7 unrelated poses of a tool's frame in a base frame.
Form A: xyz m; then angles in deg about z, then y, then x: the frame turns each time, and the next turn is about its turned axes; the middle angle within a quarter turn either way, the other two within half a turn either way.
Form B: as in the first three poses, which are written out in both.
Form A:
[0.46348 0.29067 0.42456 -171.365 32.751 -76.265]
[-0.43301 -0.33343 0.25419 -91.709 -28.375 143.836]
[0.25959 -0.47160 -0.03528 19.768 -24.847 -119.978]
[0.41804 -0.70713 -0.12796 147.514 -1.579 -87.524]
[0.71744 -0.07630 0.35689 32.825 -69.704 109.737]
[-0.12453 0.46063 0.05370 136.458 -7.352 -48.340]
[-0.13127 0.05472 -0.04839 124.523 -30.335 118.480]
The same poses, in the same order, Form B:
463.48 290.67 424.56; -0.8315 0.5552 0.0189; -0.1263 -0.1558 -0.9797; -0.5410 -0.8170 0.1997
-433.01 -333.43 254.19; -0.0262 -0.7986 -0.6013; -0.8795 0.3044 -0.3659; 0.4752 0.5192 -0.7103
259.59 -471.60 -35.28; 0.8540 0.5115 -0.0954; 0.3069 -0.3471 0.8862; 0.4202 -0.7860 -0.4534
418.04 -707.13 -127.96; -0.8432 -0.0464 -0.5356; 0.5369 -0.0217 -0.8434; 0.0276 -0.9987 0.0432
717.44 -76.30 356.89; 0.2915 -0.5588 0.7764; 0.1880 -0.7623 -0.6193; 0.9379 0.3265 -0.1171
-124.53 460.63 53.70; -0.7189 -0.5272 -0.4530; 0.6832 -0.4160 -0.6001; 0.1280 -0.7410 0.6592
-131.27 54.72 -48.39; -0.4891 0.6445 0.5877; 0.7111 -0.0955 0.6966; 0.5051 0.7586 -0.4116

